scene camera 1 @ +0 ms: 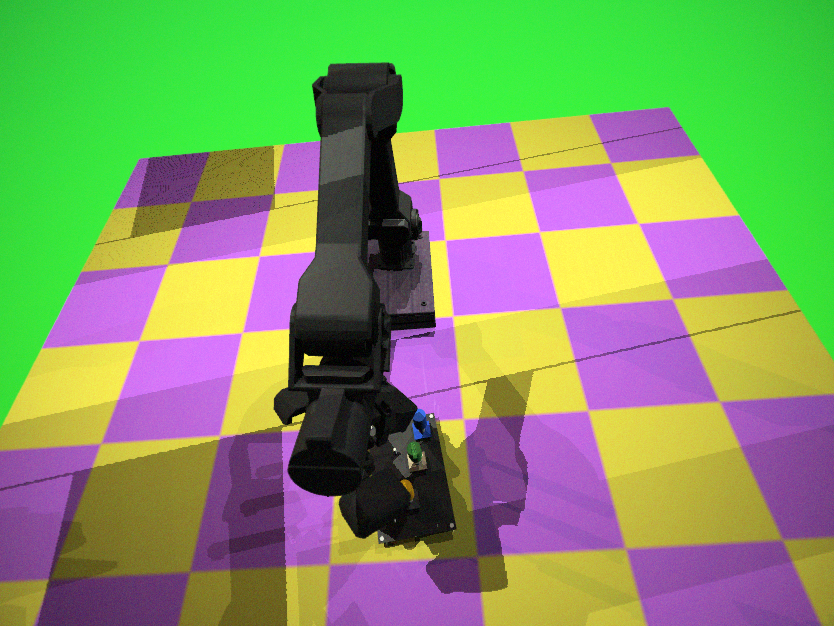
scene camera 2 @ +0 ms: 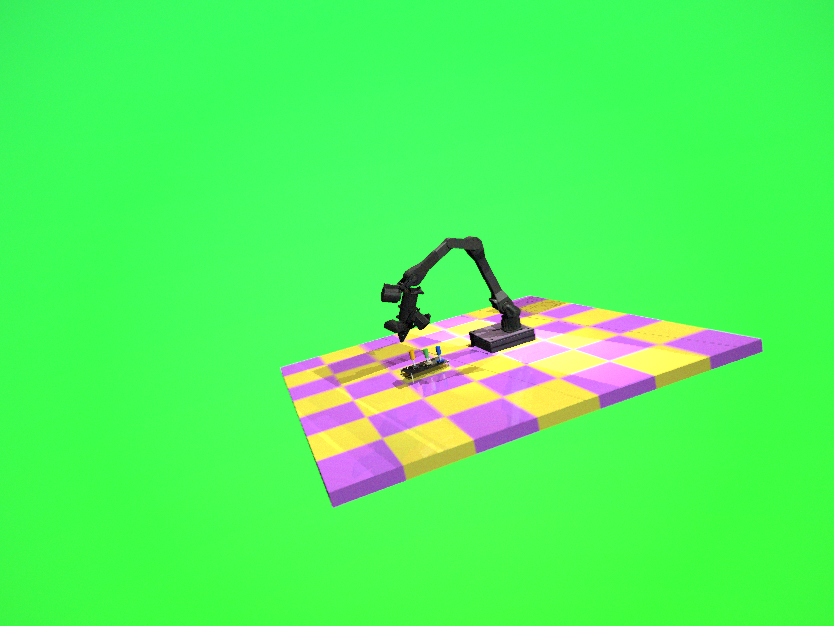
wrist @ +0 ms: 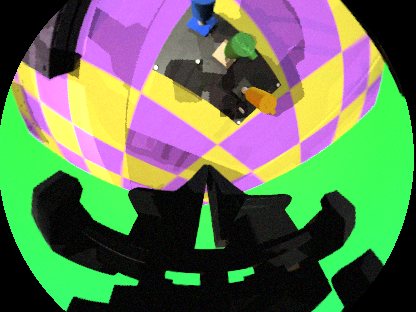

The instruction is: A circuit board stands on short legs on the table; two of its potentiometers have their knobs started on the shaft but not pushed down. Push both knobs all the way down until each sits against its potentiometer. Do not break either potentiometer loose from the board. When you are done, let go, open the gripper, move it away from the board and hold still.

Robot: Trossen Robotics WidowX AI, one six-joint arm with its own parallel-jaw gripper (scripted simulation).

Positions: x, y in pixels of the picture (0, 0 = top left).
Scene:
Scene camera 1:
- gripper: 329, 492
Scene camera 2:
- gripper: 401, 342
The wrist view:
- gripper: 206, 168

